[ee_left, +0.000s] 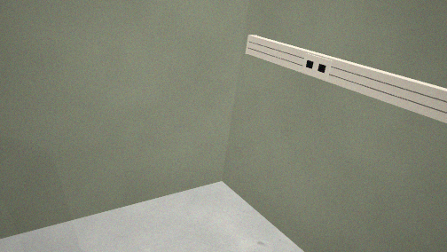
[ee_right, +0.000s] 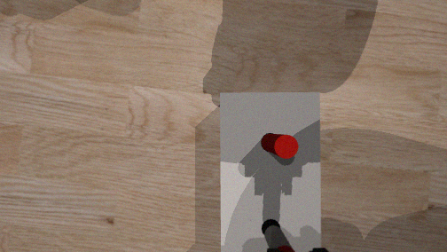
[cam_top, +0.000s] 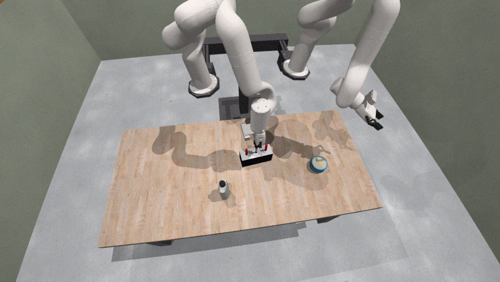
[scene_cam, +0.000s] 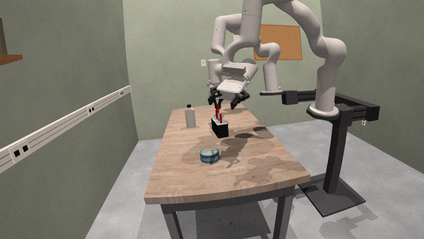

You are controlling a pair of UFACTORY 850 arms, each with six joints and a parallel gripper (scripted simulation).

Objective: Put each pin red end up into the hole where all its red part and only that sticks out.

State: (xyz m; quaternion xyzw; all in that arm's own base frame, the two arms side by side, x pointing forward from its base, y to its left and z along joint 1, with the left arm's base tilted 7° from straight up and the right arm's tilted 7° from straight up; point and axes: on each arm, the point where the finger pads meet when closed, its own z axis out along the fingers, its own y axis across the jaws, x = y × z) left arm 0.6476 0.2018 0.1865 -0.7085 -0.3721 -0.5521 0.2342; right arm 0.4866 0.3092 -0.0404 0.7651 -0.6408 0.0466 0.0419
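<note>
My right gripper is now 140 mm above the black block. Also, from my right hand: round blue-rimmed tin 360 mm to the left, 170 mm below, 150 mm ahead; then grey bottle 230 mm to the right, 170 mm ahead, 70 mm below.
</note>
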